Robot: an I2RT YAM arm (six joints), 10 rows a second.
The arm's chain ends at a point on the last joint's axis. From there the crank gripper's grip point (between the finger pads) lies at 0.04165 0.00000 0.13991 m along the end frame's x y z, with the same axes.
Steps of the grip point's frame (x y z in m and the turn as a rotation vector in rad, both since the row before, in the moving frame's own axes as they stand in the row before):
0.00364, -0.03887, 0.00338, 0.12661, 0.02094, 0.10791
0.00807, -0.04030, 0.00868, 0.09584, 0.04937, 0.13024
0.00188, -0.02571, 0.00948, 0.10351, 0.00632, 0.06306
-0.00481, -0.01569, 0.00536, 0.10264, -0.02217, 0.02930
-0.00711, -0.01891, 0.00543, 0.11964, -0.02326, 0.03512
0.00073, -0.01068, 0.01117, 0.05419, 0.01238, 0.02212
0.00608, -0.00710, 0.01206, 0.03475, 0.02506, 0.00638
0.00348, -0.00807, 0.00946, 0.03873, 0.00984, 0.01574
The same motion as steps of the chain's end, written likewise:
0.00002, -0.02593, 0.00511, 0.12661, 0.02094, 0.10791
0.00073, -0.03290, 0.01128, 0.09584, 0.04937, 0.13024
0.00063, -0.01392, 0.01036, 0.10351, 0.00632, 0.06306
-0.00190, -0.00248, 0.00515, 0.10264, -0.02217, 0.02930
-0.00412, -0.00356, 0.00541, 0.11964, -0.02326, 0.03512
-0.00107, -0.00406, 0.01188, 0.05419, 0.01238, 0.02212
0.00257, -0.00253, 0.01323, 0.03475, 0.02506, 0.00638
0.00207, -0.00333, 0.00997, 0.03873, 0.00984, 0.01574

